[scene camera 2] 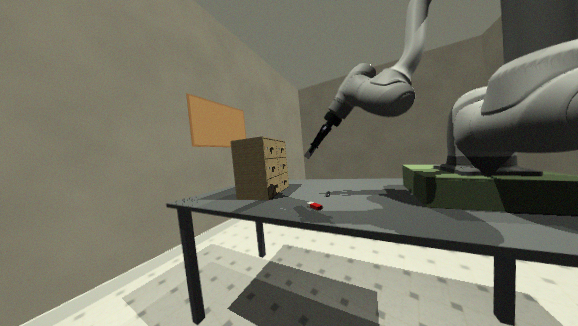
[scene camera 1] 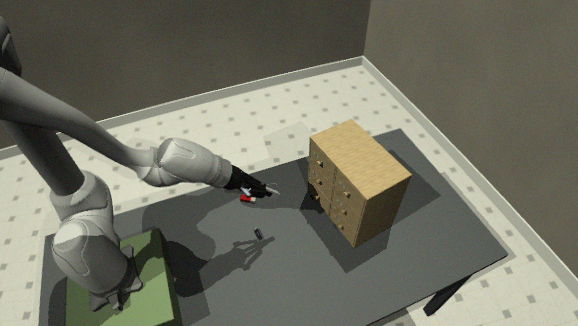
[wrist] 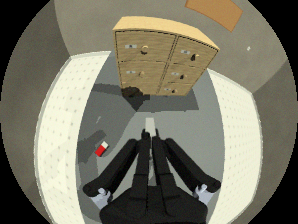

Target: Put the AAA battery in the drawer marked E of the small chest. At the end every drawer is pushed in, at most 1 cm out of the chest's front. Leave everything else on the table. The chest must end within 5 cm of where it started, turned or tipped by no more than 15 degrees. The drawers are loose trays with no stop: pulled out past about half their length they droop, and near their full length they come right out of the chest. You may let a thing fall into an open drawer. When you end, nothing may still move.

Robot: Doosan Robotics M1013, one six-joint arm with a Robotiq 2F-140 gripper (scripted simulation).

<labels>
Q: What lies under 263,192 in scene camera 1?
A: My gripper.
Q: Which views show the small wooden chest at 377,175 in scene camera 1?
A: Scene camera 2, scene camera 1 and the wrist view: all of them.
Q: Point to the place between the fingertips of my gripper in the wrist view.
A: At 149,123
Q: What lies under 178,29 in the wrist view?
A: A small wooden chest.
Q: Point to a small wooden chest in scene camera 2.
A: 248,155
</labels>
